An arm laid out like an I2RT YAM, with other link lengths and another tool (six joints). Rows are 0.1 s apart.
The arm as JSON. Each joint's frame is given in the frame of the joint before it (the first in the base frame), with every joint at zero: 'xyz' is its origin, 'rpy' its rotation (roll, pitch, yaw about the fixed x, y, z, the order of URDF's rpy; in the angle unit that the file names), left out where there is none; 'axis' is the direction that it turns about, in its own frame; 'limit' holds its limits. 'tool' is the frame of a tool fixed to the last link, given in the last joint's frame.
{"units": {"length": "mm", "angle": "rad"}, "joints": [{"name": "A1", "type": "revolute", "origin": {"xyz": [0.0, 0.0, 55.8]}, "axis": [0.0, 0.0, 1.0], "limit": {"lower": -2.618, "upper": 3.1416}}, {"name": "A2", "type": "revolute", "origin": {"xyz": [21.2, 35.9, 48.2], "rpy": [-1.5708, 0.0, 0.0]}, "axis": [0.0, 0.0, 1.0], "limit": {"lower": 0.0, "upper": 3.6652}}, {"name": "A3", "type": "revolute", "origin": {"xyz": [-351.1, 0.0, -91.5], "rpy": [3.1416, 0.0, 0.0]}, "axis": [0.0, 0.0, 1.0], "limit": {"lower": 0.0, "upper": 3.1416}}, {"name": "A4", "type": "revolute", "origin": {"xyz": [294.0, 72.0, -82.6]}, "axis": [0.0, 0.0, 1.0], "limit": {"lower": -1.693, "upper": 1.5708}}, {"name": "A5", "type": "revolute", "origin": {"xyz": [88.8, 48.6, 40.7], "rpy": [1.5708, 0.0, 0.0]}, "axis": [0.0, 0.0, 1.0], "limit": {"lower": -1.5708, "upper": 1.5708}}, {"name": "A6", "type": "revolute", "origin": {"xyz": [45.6, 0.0, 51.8], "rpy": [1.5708, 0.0, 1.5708]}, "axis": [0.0, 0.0, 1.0], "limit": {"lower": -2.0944, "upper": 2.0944}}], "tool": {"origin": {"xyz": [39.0, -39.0, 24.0], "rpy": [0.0, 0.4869, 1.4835]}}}
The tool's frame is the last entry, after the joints.
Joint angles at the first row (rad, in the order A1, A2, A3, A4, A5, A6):
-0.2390 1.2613 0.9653 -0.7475 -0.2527 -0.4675
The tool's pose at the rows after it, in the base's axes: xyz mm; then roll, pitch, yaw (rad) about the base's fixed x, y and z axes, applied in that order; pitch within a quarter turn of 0, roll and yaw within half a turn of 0:
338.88 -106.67 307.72 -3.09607 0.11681 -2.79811
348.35 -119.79 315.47 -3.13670 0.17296 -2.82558
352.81 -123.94 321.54 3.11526 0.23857 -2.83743
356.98 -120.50 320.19 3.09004 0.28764 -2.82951
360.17 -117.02 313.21 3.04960 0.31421 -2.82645
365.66 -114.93 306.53 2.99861 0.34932 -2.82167
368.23 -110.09 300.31 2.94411 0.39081 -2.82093
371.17 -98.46 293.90 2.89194 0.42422 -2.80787
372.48 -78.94 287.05 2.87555 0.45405 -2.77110
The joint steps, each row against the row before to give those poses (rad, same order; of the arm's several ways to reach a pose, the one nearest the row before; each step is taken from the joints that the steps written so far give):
-0.0381 0.0451 0.0286 0.0221 -0.0492 0.0084
-0.0367 0.0297 0.0355 0.0237 -0.0638 0.0225
-0.0141 0.0031 0.0038 0.0458 -0.0575 0.0301
0.0069 0.0000 -0.0191 0.0549 -0.0439 0.0248
0.0061 0.0065 -0.0217 0.0381 -0.0428 0.0240
0.0011 0.0152 -0.0160 0.0435 -0.0594 0.0241
0.0069 0.0027 -0.0282 0.0553 -0.0596 0.0370
0.0260 -0.0004 -0.0302 0.0535 -0.0495 0.0401
0.0499 -0.0114 -0.0454 0.0697 -0.0176 0.0312

